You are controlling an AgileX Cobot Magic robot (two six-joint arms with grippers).
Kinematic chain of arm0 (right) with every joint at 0, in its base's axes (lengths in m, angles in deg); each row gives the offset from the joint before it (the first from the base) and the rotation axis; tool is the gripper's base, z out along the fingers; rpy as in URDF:
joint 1: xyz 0 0 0.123 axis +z
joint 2: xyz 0 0 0 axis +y
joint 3: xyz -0.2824 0 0.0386 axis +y
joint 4: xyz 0.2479 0 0.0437 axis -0.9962 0 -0.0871
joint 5: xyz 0 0 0 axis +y
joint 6: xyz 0.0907 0 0.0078 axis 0.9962 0 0.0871
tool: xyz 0 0 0 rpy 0 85 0
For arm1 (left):
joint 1: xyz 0 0 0.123 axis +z
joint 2: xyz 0 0 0 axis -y
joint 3: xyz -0.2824 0 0.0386 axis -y
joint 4: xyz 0.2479 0 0.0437 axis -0.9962 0 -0.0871
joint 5: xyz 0 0 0 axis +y
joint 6: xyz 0.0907 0 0.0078 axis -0.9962 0 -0.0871
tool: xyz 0 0 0 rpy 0 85 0
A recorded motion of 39 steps. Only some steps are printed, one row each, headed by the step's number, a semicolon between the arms.
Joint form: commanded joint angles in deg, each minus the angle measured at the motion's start. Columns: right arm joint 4, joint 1, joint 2, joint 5, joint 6, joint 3; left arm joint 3, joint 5, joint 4, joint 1, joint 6, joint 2.
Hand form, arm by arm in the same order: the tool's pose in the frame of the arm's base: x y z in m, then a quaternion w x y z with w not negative. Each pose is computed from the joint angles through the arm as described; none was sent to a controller.
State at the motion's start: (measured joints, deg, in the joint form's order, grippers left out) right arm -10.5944 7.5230 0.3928 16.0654 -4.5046 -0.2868; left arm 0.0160 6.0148 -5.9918 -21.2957 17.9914 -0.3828
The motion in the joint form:
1: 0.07 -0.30 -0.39 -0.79 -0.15 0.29; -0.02 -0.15 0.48 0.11 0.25 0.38
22: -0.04 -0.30 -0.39 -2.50 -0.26 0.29; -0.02 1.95 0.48 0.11 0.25 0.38
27: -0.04 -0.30 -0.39 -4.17 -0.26 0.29; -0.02 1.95 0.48 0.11 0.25 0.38
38: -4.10 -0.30 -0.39 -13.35 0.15 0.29; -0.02 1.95 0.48 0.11 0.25 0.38
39: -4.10 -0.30 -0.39 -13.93 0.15 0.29; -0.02 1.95 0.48 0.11 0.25 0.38
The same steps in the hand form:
1: 0.0540 0.0113 0.1893 0.63636 -0.02694 0.76571 0.08953; 0.0530 -0.0196 0.2038 0.67232 0.04890 0.71062 -0.20153
22: 0.0545 0.0109 0.1920 0.64772 -0.02500 0.75623 0.08915; 0.0530 -0.0192 0.2005 0.66012 0.04854 0.72336 -0.19657
27: 0.0550 0.0105 0.1945 0.65866 -0.02292 0.74685 0.08859; 0.0530 -0.0192 0.2005 0.66012 0.04854 0.72336 -0.19657
38: 0.0559 0.0082 0.2089 0.71247 0.01440 0.69220 0.11417; 0.0530 -0.0192 0.2005 0.66012 0.04854 0.72336 -0.19657
39: 0.0559 0.0080 0.2098 0.71595 0.01525 0.68864 0.11383; 0.0530 -0.0192 0.2005 0.66012 0.04854 0.72336 -0.19657

